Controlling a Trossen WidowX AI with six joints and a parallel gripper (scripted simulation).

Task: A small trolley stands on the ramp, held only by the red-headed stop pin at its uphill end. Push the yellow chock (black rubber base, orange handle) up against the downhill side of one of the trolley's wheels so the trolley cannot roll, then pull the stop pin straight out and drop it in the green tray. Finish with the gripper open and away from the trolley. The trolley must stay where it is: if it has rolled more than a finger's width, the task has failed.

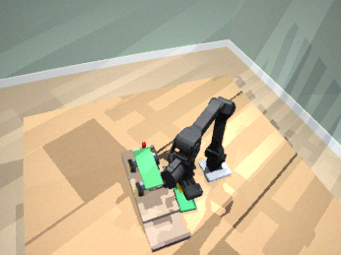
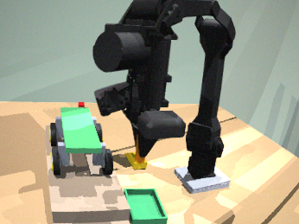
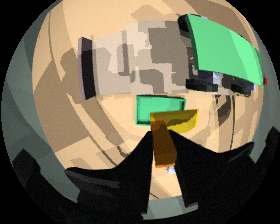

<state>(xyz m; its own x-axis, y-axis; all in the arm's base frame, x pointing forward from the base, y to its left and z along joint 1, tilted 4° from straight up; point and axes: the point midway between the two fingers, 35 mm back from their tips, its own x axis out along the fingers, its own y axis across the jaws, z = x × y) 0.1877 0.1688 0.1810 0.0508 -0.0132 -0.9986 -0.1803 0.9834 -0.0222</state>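
Right now my gripper tip is 23 cm to the left of the red-headed stop pin, 12 cm short of it and 2 cm above it. The rest, counted from my gripper tip: trolley 12 cm to the right, 12 cm ahead, 4 cm below; chock 2 cm to the right, 1 cm below.
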